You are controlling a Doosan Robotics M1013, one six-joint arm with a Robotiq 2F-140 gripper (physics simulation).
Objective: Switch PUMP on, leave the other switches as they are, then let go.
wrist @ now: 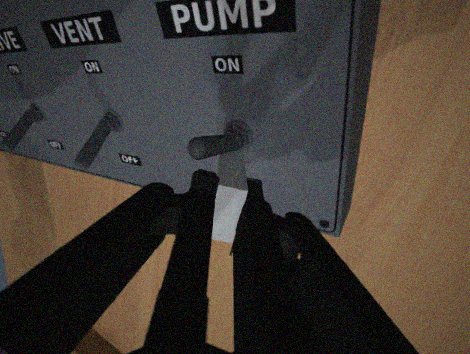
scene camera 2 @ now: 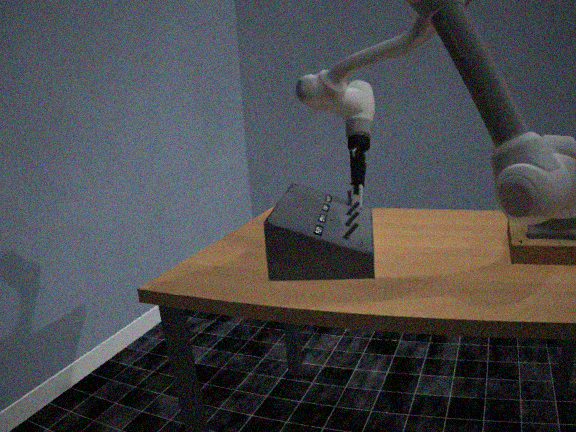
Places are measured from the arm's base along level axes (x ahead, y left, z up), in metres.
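Pixels of known places: gripper, fingertip midpoint: (wrist: 226, 164); arm's base at its link origin: (scene camera 2: 555, 230).
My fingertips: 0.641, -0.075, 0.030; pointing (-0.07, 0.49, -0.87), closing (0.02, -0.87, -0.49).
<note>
Ahead of a thing's pixels: the offset from my fingertips to its top centre, as dx, dy, dz. Level surfaces: height alone.
The dark grey switch box (scene camera 2: 320, 255) (wrist: 300, 190) has a sloped face with a row of levers. The PUMP lever @(+0.022, -0.003, +0.051) (scene camera 2: 349, 196) (wrist: 215, 145) is at the far end in the scene view. In the wrist view it points left and stands out from the panel more steeply than the VENT lever @(-0.026, +0.108, +0.042) (wrist: 97, 139), which leans down towards OFF. My gripper (scene camera 2: 357, 201) (wrist: 226, 164) is shut and empty. Its tips are at the PUMP lever, on its lower side in the wrist view; whether they touch it is unclear. The tips hide PUMP's OFF label.
The box stands on a wooden table @(dz -0.084) (scene camera 2: 440, 285), near its left end in the scene view. The arm's base stands on a wooden block (scene camera 2: 540, 254) at the right. A blue-grey wall (scene camera 2: 125, 125) rises beyond the table's left edge.
</note>
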